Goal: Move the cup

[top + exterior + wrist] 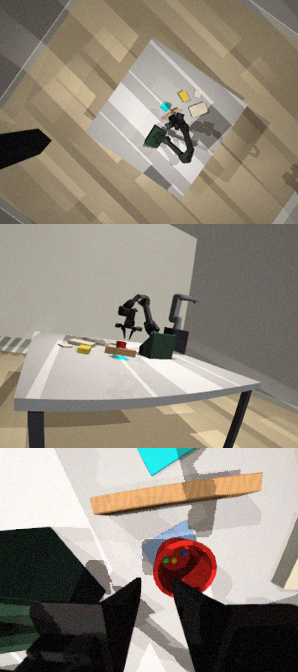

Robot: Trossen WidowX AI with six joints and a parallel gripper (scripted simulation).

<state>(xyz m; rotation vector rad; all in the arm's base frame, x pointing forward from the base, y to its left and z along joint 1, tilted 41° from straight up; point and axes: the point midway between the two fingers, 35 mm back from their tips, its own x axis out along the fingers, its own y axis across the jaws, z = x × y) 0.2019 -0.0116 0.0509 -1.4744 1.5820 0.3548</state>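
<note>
Now: gripper tip 6 cm above the red cup, 3 cm short of it and 2 cm to the left of it. Round my gripper tip: cyan pad 16 cm to the left, 11 cm below, 8 cm ahead; pale blue pad 11 cm below, 3 cm ahead, 2 cm to the right; wooden bar 9 cm below, 7 cm to the left, 6 cm ahead.
</note>
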